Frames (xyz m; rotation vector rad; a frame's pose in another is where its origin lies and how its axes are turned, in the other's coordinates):
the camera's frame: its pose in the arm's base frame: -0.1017 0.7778 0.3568 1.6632 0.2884 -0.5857
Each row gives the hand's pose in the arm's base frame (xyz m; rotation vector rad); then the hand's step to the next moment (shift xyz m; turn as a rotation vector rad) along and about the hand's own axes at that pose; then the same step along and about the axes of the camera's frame.
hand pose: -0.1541 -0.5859 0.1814 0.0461 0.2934 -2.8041
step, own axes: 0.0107 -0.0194 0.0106 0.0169 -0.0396 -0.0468
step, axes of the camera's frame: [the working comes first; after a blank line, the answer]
step, axes of the arm's base frame: -0.0163 0.0125 0.0135 -0.0287 0.0412 -0.0391

-0.0225 0.0009 -0.0098 -0.0090 -0.0550 -0.0307
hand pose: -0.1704 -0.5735 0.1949 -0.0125 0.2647 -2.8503
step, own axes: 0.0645 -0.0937 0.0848 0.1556 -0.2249 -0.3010
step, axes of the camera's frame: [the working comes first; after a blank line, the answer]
step, axes of the arm's base frame: -0.0847 0.0556 0.0993 -0.2213 0.2236 -0.2577

-0.1311 0.0312 -0.0444 -0.0801 -0.3698 -0.1490
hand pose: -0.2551 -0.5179 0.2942 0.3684 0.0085 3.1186
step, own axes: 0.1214 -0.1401 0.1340 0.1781 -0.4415 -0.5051
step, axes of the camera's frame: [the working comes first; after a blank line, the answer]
step, axes of the arm's base frame: -0.0867 0.1410 0.1578 -0.2906 0.4392 -0.4521

-0.1755 0.0640 -0.1321 -0.0652 -0.6083 -0.3278
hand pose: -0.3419 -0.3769 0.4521 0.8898 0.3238 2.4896
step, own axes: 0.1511 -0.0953 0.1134 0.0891 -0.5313 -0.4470
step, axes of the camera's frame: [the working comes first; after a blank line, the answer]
step, axes of the arm's base frame: 0.0045 0.1654 0.1319 -0.1611 0.4749 -0.4884

-0.0886 0.0835 -0.1730 0.0576 -0.5804 -0.3871
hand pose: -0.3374 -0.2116 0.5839 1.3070 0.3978 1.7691
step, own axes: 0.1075 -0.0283 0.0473 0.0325 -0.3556 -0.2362
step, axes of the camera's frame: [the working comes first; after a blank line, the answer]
step, axes of the arm's base frame: 0.0480 0.0901 0.0646 -0.0501 0.2817 -0.3185

-0.0063 0.0623 -0.1033 0.0874 -0.3457 -0.2369
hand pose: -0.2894 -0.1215 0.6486 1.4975 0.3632 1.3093
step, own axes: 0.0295 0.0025 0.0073 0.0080 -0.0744 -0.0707
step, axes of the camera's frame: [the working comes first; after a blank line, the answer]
step, axes of the arm's base frame: 0.0156 0.0182 0.0188 -0.0282 0.0705 -0.0695

0.0006 0.0204 -0.0226 0.0034 -0.0858 -0.0568
